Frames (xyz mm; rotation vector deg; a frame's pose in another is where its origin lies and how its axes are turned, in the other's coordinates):
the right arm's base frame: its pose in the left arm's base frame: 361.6 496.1 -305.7 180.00 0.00 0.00
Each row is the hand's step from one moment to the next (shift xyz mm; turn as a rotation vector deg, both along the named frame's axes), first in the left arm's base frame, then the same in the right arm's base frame.
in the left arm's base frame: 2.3 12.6 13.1 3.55 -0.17 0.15
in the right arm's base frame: 2.3 -12.6 -13.1 3.55 0.17 -0.15
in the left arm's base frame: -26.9 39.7 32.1 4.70 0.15 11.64
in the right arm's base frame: -26.9 -39.7 -32.1 4.70 -0.15 -11.64
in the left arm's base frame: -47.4 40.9 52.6 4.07 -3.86 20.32
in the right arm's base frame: -47.4 -40.9 -52.6 4.07 3.86 -20.32
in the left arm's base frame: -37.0 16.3 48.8 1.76 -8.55 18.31
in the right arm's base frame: -37.0 -16.3 -48.8 1.76 8.55 -18.31
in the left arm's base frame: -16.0 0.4 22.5 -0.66 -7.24 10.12
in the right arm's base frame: -16.0 -0.4 -22.5 -0.66 7.24 -10.12
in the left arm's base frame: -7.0 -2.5 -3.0 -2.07 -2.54 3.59
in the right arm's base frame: -7.0 2.5 3.0 -2.07 2.54 -3.59
